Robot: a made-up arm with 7 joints. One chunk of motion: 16 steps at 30 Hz.
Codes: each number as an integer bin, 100 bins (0 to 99) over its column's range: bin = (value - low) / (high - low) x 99, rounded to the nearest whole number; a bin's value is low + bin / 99 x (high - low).
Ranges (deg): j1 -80.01..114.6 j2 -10..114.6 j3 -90.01..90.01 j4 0..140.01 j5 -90.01..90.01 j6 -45.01..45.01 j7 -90.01..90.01
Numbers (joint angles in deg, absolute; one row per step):
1: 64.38 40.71 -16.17 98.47 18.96 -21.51 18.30
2: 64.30 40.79 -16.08 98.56 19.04 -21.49 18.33
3: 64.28 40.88 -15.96 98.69 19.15 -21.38 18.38
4: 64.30 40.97 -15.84 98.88 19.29 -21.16 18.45
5: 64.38 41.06 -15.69 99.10 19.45 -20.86 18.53
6: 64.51 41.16 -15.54 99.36 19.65 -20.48 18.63
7: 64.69 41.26 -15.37 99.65 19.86 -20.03 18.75
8: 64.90 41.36 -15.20 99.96 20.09 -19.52 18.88
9: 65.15 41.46 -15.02 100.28 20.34 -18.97 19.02
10: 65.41 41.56 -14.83 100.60 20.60 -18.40 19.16
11: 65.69 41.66 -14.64 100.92 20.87 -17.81 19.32
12: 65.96 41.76 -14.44 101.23 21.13 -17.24 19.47
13: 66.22 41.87 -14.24 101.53 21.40 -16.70 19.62
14: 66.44 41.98 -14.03 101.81 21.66 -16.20 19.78
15: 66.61 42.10 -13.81 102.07 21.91 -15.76 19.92
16: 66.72 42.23 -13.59 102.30 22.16 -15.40 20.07
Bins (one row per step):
1: 73 40 41 70 60 26 60
2: 73 40 41 70 60 26 60
3: 73 40 41 70 60 26 60
4: 73 40 41 70 60 26 60
5: 73 41 41 70 60 27 60
6: 74 41 41 70 60 27 60
7: 74 41 41 70 60 27 60
8: 74 41 41 71 61 28 60
9: 74 41 41 71 61 29 60
10: 74 41 41 71 61 29 60
11: 74 41 41 71 61 30 60
12: 74 41 42 72 61 31 60
13: 74 41 42 72 61 31 60
14: 75 41 42 72 61 32 60
15: 75 41 42 72 62 32 60
16: 75 41 42 72 62 33 61

